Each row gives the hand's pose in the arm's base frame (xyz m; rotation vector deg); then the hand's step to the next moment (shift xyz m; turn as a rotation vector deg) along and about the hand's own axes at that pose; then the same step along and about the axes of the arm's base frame.
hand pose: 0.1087 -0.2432 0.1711 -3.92 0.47 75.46
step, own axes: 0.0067 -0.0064 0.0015 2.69 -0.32 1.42
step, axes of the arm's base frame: 0.0078 0.0050 0.0015 0.94 2.60 1.31
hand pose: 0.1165 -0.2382 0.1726 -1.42 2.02 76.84
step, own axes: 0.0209 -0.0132 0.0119 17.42 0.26 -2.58
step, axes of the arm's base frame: 0.0177 0.0178 0.0110 3.68 16.91 -3.27
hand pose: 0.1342 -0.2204 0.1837 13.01 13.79 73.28
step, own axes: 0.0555 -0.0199 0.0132 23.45 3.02 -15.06
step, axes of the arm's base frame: 0.0371 0.0475 0.0038 -0.99 23.88 -14.65
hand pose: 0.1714 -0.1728 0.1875 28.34 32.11 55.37
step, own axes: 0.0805 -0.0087 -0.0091 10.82 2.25 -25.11
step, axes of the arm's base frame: 0.0358 0.0668 -0.0300 -12.64 14.00 -19.92
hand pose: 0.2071 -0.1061 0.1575 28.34 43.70 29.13
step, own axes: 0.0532 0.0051 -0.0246 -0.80 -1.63 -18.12
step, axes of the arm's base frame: 0.0132 0.0412 -0.0399 -13.62 2.49 -11.83
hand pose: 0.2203 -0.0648 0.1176 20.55 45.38 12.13
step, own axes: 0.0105 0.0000 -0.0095 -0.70 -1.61 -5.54
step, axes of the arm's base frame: 0.0003 0.0056 -0.0130 -4.42 -0.40 -3.75
